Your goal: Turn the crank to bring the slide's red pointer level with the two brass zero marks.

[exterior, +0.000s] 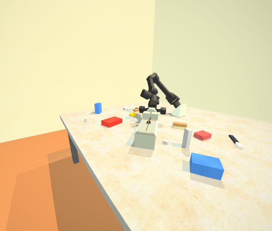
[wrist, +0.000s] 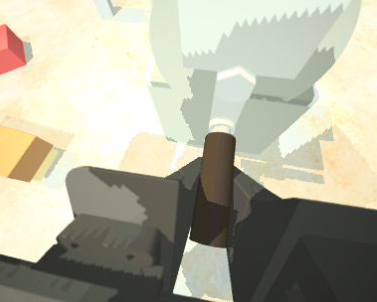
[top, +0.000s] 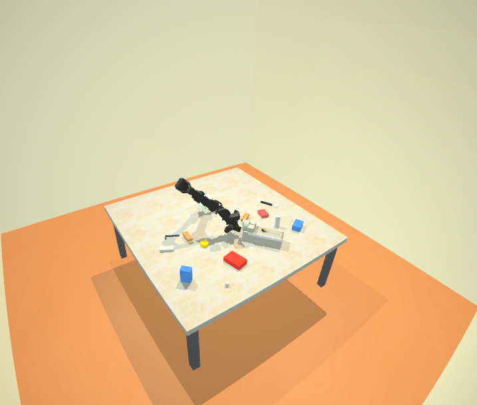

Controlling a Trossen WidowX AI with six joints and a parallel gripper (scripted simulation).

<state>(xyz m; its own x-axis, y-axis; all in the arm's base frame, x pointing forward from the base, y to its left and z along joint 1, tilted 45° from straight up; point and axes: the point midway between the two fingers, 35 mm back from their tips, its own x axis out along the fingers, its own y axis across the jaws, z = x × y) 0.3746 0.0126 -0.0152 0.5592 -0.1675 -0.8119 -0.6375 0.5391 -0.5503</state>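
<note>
My gripper tip is 3 cm below the brown crank handle, 1 cm to the left of it and 1 cm past it. The rest, counted from my gripper tip: red pointer: 12 cm ahead, 9 cm to the left, 5 cm above; then crank: 4 cm above; then yellow disc: 26 cm to the right, 3 cm behind, 2 cm below.
</note>
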